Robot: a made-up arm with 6 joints. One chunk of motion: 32 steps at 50 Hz.
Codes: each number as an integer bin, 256 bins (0 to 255) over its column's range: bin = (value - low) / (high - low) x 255, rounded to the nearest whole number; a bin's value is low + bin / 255 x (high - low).
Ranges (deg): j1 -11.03..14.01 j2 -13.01..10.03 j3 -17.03..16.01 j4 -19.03..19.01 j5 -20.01..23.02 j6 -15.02..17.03
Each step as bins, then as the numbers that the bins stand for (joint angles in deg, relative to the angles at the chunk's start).
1 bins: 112 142 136 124 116 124
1 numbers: -0.03 -0.18 0.59 -0.53 -0.44 0.57
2 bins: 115 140 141 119 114 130
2 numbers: 0.26 -0.36 1.24 -1.28 -0.77 1.32
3 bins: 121 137 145 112 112 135
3 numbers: 0.85 -0.63 1.76 -2.32 -1.11 1.95
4 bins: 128 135 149 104 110 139
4 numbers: 1.54 -0.81 2.28 -3.52 -1.45 2.45
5 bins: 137 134 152 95 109 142
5 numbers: 2.42 -0.90 2.66 -4.86 -1.62 2.83
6 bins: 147 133 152 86 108 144
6 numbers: 3.40 -0.99 2.66 -6.20 -1.79 3.08
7 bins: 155 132 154 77 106 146
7 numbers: 4.19 -1.08 2.92 -7.54 -2.12 3.33
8 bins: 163 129 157 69 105 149
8 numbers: 4.98 -1.35 3.31 -8.74 -2.29 3.71
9 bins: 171 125 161 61 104 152
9 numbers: 5.76 -1.72 3.83 -9.93 -2.46 4.08
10 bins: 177 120 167 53 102 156
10 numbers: 6.35 -2.17 4.61 -11.12 -2.80 4.59
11 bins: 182 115 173 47 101 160
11 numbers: 6.84 -2.62 5.39 -12.02 -2.97 5.09
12 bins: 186 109 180 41 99 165
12 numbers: 7.23 -3.16 6.29 -12.91 -3.30 5.72
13 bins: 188 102 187 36 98 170
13 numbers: 7.43 -3.79 7.20 -13.66 -3.47 6.35
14 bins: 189 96 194 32 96 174
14 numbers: 7.53 -4.34 8.11 -14.26 -3.81 6.85
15 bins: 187 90 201 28 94 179
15 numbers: 7.33 -4.88 9.01 -14.85 -4.15 7.48
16 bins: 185 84 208 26 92 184
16 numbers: 7.14 -5.42 9.92 -15.15 -4.49 8.11
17 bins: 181 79 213 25 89 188
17 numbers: 6.74 -5.87 10.57 -15.30 -4.99 8.61
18 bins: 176 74 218 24 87 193
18 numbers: 6.25 -6.32 11.22 -15.45 -5.33 9.24
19 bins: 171 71 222 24 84 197
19 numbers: 5.76 -6.59 11.73 -15.45 -5.84 9.74
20 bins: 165 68 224 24 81 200
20 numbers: 5.17 -6.87 11.99 -15.45 -6.34 10.12
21 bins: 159 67 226 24 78 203
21 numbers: 4.58 -6.96 12.25 -15.45 -6.85 10.49
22 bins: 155 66 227 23 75 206
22 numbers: 4.19 -7.05 12.38 -15.60 -7.35 10.87
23 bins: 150 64 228 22 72 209
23 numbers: 3.70 -7.23 12.51 -15.75 -7.86 11.25
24 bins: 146 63 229 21 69 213
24 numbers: 3.31 -7.32 12.64 -15.90 -8.37 11.75
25 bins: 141 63 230 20 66 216
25 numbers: 2.82 -7.32 12.77 -16.05 -8.87 12.13
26 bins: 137 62 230 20 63 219
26 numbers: 2.42 -7.41 12.77 -16.05 -9.38 12.51
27 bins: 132 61 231 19 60 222
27 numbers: 1.93 -7.50 12.90 -16.20 -9.89 12.88
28 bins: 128 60 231 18 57 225
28 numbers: 1.54 -7.59 12.90 -16.34 -10.39 13.26
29 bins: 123 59 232 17 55 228
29 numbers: 1.05 -7.68 13.03 -16.49 -10.73 13.64
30 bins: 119 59 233 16 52 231
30 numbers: 0.66 -7.68 13.16 -16.64 -11.24 14.01
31 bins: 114 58 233 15 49 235
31 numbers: 0.16 -7.77 13.16 -16.79 -11.74 14.52
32 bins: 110 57 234 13 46 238
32 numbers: -0.23 -7.86 13.29 -17.09 -12.25 14.89
